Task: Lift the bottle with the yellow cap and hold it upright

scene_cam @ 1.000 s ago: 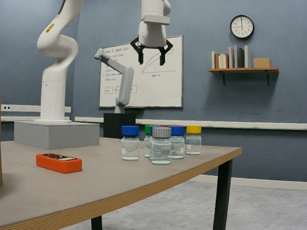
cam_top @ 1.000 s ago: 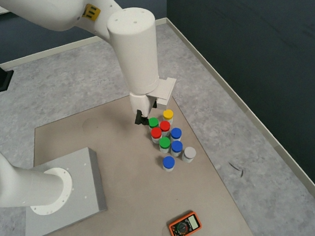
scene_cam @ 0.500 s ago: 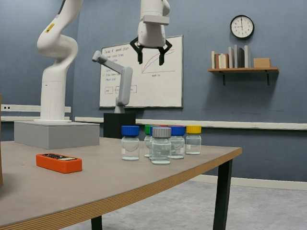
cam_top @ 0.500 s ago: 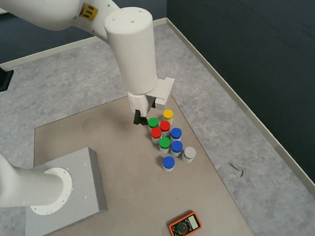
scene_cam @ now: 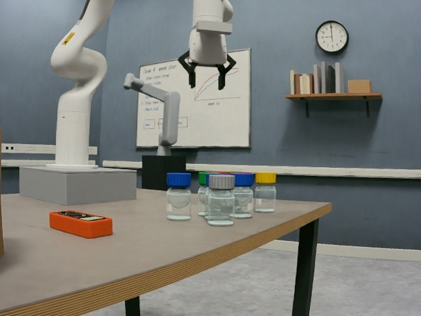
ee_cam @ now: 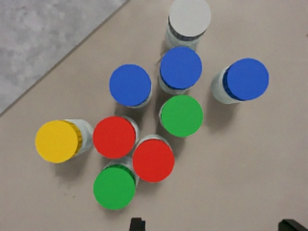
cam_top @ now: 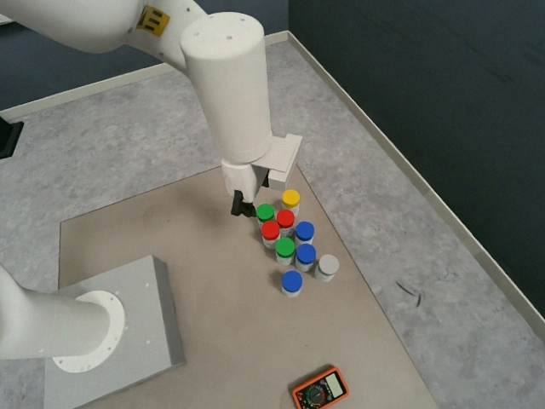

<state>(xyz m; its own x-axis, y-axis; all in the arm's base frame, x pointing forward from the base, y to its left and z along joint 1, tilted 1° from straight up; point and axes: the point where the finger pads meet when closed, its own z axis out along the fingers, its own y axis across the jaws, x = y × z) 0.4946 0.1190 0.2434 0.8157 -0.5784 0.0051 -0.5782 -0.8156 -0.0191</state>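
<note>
The yellow-capped bottle is 290 mm below my hand, 120 mm ahead of it and 110 mm to the left of it. Round my hand: grey-capped bottle 290 mm below, 150 mm ahead, 130 mm to the right; orange multimeter 400 mm to the right, 320 mm below, 40 mm ahead.
</note>
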